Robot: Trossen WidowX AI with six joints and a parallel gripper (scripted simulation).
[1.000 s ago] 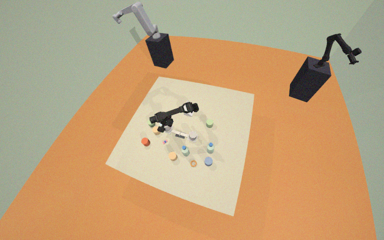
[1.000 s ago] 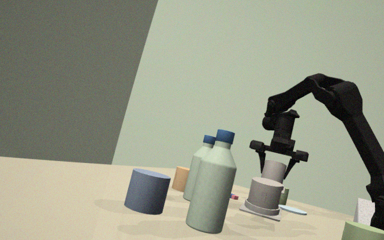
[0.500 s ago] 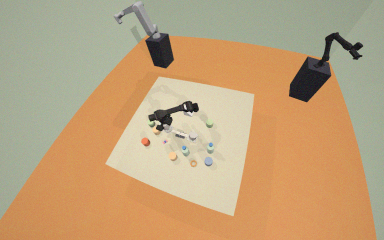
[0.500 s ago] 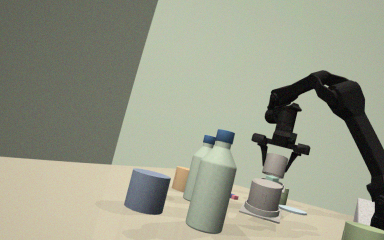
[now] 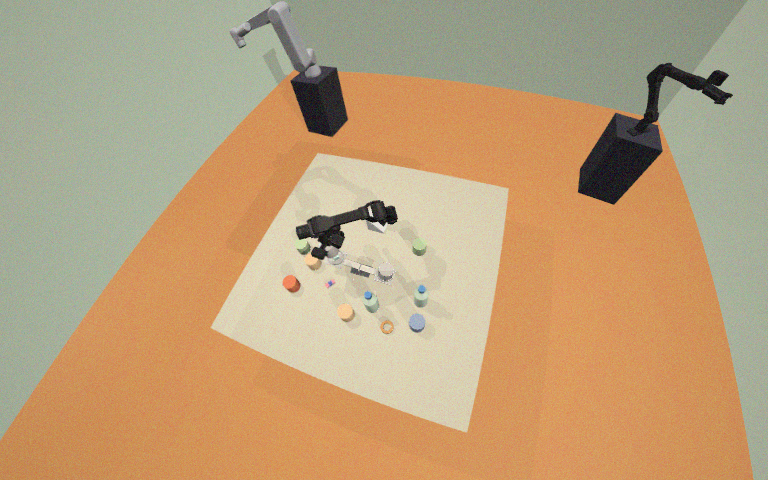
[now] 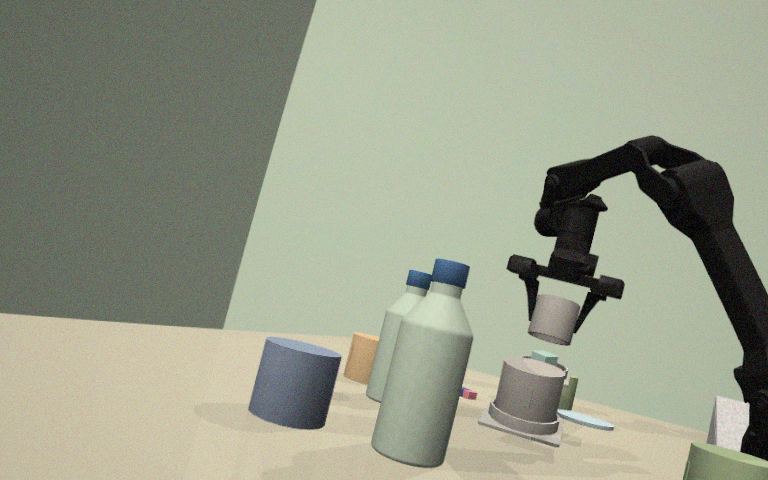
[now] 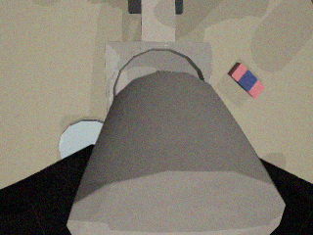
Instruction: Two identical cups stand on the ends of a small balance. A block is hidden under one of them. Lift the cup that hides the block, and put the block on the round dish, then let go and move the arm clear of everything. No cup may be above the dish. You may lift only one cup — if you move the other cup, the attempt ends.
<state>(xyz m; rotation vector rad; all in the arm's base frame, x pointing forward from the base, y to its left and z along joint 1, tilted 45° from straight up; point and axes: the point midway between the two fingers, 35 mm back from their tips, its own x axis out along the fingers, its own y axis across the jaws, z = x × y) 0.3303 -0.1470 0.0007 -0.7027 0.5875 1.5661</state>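
The mint-green block lies 60 mm below my gripper tip and 10 mm to the left of it. The rest, counted from my gripper tip: balance: 140 mm to the left, 120 mm below, 20 mm behind; then grey cup: 20 mm to the right, 10 mm above; then balance beam: 140 mm to the left, 110 mm below, 20 mm behind.
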